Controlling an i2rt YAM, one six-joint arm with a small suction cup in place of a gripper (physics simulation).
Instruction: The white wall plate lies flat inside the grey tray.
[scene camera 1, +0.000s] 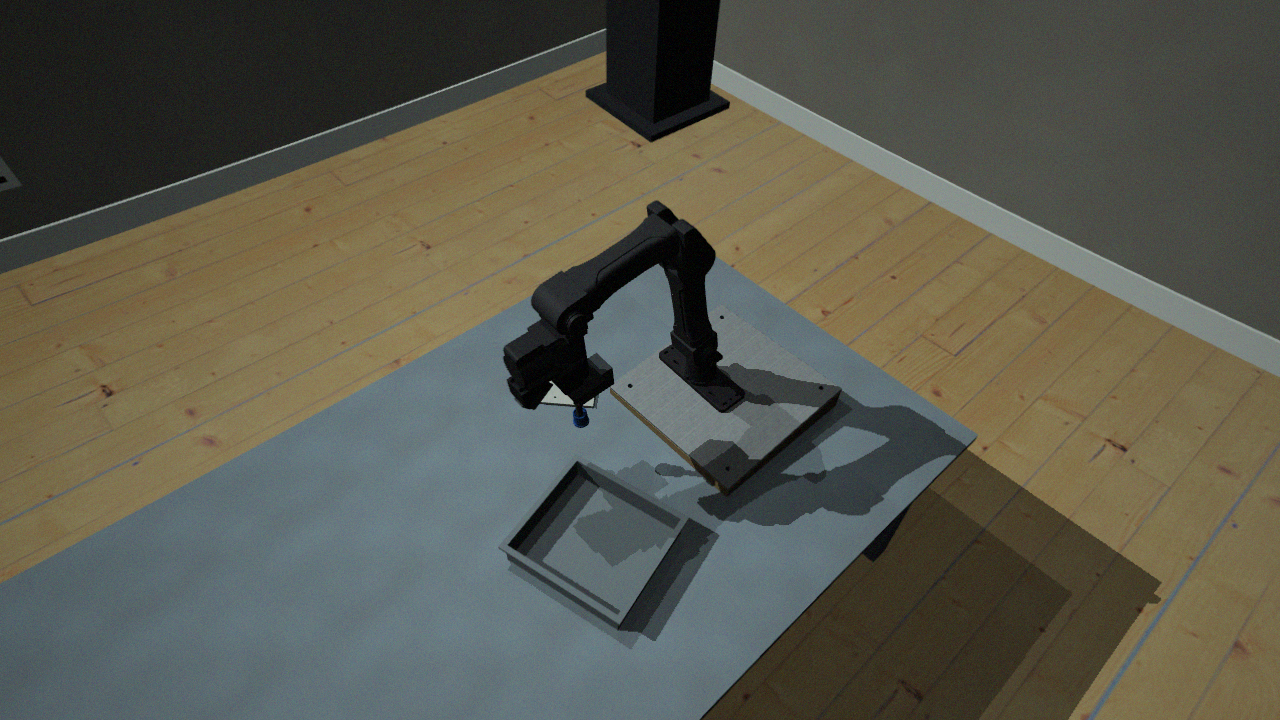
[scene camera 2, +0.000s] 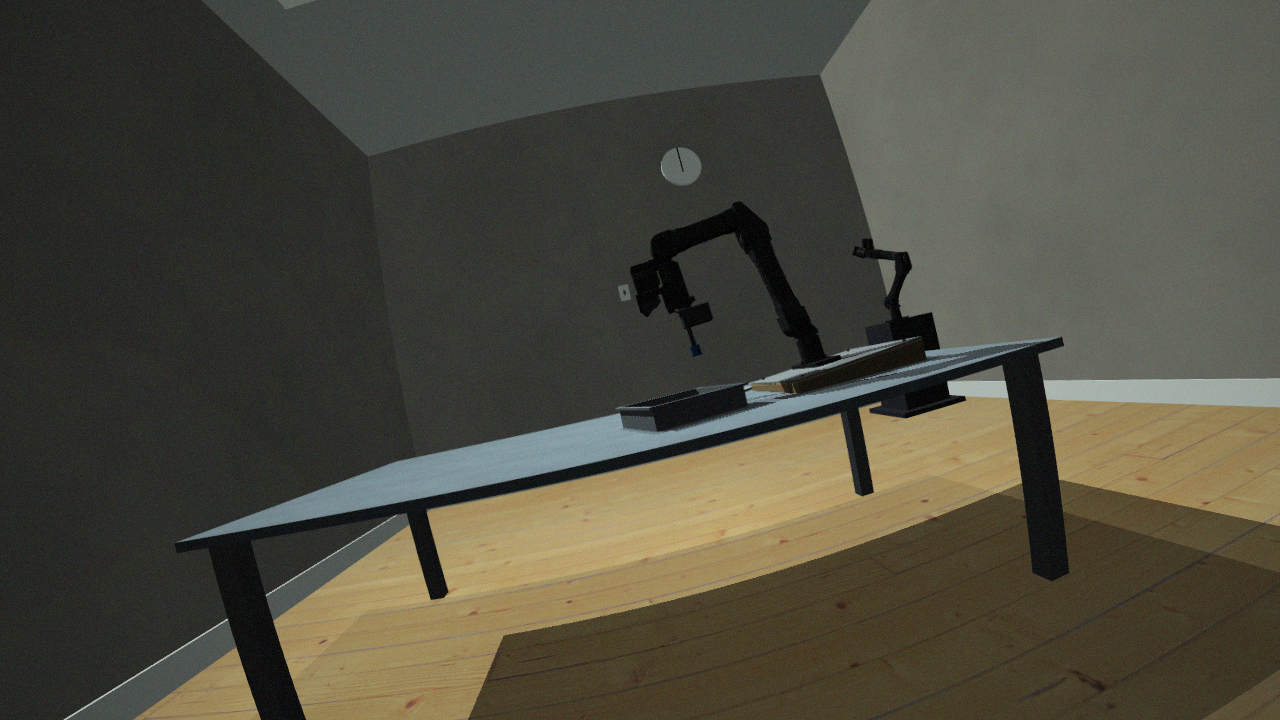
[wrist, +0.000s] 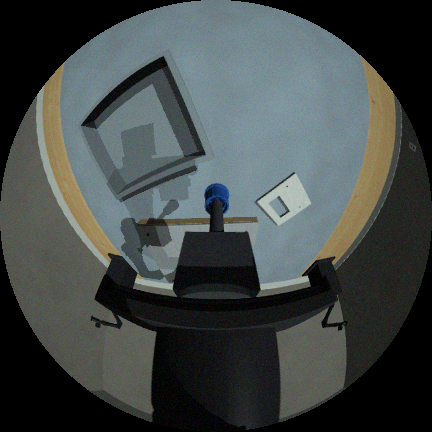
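The white wall plate (wrist: 295, 194) lies flat on the table, outside the tray, with a rectangular opening and small holes showing. In scene camera 1 part of the plate (scene camera 1: 558, 394) shows behind the wrist of the arm. The grey tray (scene camera 1: 563, 589) (scene camera 2: 702, 410) (wrist: 176, 110) stands on the table with its open side up, and no plate is in it. My gripper, a blue suction cup (scene camera 1: 580, 419) (scene camera 2: 695, 350) (wrist: 217, 192), hangs above the table with nothing on it. In the wrist view it appears between the tray at upper left and the plate at right.
The arm stands on a raised pale board (scene camera 1: 657, 402) (scene camera 2: 859, 368) (wrist: 240, 220) with wooden edges, close to the tray. The table (scene camera 1: 268, 555) (scene camera 2: 501, 456) has an edge beyond the board. A dark pedestal (scene camera 1: 657, 62) stands on the floor away from the table.
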